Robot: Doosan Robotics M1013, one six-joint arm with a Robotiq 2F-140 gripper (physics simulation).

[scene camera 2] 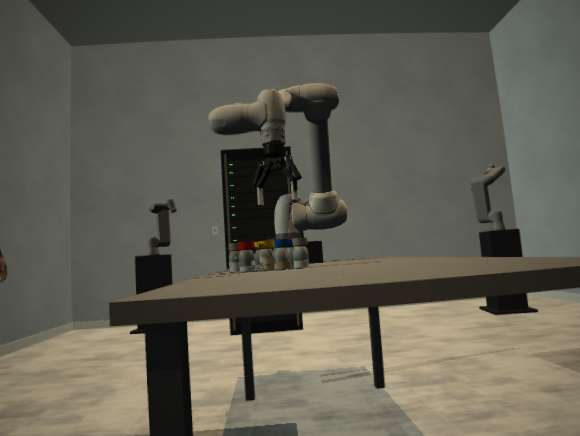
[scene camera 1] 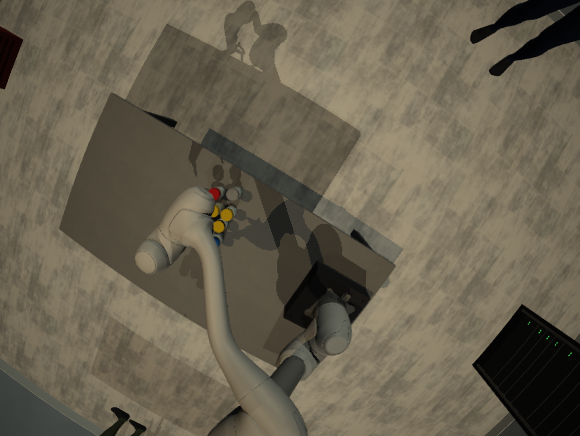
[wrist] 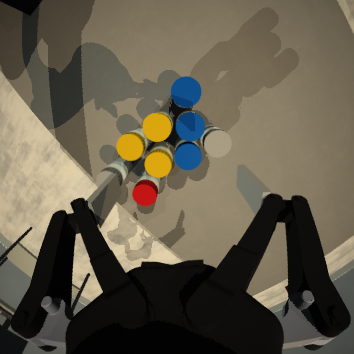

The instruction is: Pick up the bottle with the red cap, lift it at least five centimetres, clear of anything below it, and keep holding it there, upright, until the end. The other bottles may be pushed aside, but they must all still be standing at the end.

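Seen in the pictures: gripper, fingertip midpoint: (scene camera 2: 277, 202) (wrist: 176, 179); arm's base at its link origin: (scene camera 1: 329, 310).
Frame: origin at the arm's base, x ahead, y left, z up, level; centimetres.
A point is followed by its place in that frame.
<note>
The red-capped bottle (scene camera 1: 214, 194) {x 75.6, y -7.3, z -0.3 cm} (scene camera 2: 246, 245) {x 78.5, y -6.4, z -1.6 cm} (wrist: 145, 193) {x 75.8, y -6.6, z -0.2 cm} stands upright at one end of a tight group of bottles. A yellow-capped bottle (wrist: 158, 164) {x 71.6, y -0.6, z -0.2 cm} is right beside it. A grey-capped bottle (scene camera 1: 233, 194) {x 69.0, y -13.0, z -0.2 cm} (wrist: 119, 169) {x 69.0, y -10.2, z -3.9 cm} stands on its other side, partly covered by the left finger pad in the wrist view. My gripper (scene camera 2: 277, 195) {x 70.9, y 4.2, z 13.4 cm} (wrist: 176, 179) {x 70.9, y 4.2, z 13.4 cm} is wide open and empty, pointing down, well above the caps. In the wrist view the red cap shows between the fingers, left of the middle. In scene camera 1 the arm hides the gripper.
Two more yellow caps (wrist: 157, 127) {x 65.3, y 3.1, z -0.2 cm} (wrist: 130, 146) {x 65.7, y -3.4, z -0.2 cm}, several blue caps (wrist: 186, 91) {x 62.4, y 10.9, z -0.2 cm} (wrist: 190, 126) {x 68.2, y 8.5, z -0.3 cm} (wrist: 188, 156) {x 73.1, y 5.4, z -0.2 cm} and another grey cap (wrist: 217, 143) {x 73.5, y 11.5, z -0.2 cm} are packed beyond the red one. The bottles stand on the table (scene camera 1: 100, 175) {x 134.8, y 30.6, z -10.7 cm} (scene camera 2: 350, 287) {x 151.4, y 24.7, z -11.0 cm}, near its edge. A black box-shaped base (scene camera 1: 300, 300) {x 14.1, y 5.0, z 0.4 cm} stands at another corner.
</note>
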